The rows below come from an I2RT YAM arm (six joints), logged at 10 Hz.
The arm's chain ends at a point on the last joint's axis. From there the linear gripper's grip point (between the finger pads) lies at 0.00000 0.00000 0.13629 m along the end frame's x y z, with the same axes.
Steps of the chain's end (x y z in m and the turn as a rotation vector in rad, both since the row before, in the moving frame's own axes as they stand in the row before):
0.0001, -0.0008, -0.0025, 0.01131, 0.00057, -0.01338
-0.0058, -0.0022, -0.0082, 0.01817, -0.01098, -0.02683
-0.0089, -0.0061, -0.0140, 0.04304, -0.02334, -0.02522
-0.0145, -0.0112, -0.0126, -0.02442, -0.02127, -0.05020
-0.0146, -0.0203, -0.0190, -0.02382, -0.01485, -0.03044
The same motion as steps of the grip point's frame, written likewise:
0.0002, -0.0023, -0.0025, 0.01131, 0.00057, -0.01338
-0.0073, -0.0047, -0.0082, 0.01817, -0.01098, -0.02683
-0.0122, -0.0119, -0.0142, 0.04304, -0.02334, -0.02522
-0.0173, -0.0078, -0.0127, -0.02442, -0.02127, -0.05020
-0.0166, -0.0170, -0.0191, -0.02382, -0.01485, -0.03044

